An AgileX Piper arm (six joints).
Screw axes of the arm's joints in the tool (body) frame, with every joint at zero. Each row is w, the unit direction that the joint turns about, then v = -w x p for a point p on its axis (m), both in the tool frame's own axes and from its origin. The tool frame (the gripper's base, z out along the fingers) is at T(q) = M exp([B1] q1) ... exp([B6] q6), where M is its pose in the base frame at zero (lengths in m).
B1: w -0.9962 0 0.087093 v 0 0.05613 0
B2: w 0 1 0 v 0.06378 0 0.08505
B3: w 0 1 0 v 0.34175 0 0.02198
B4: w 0 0 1 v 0 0 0
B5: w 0 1 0 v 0.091 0 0
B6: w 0 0 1 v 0 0 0
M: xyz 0.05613 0 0.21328 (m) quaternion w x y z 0.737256 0 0.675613 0
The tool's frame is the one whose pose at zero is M.
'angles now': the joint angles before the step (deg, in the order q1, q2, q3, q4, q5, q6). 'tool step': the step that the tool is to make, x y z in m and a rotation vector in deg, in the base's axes. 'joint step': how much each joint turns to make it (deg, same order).
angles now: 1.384 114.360 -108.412 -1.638 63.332 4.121
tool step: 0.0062 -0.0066 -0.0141 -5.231 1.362 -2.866
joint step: 0.365 1.938 -0.006 -6.808 -0.125 3.836
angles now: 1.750 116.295 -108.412 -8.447 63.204 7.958
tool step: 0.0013 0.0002 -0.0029 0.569 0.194 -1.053
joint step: 0.001 0.420 -0.081 0.107 -0.012 1.159
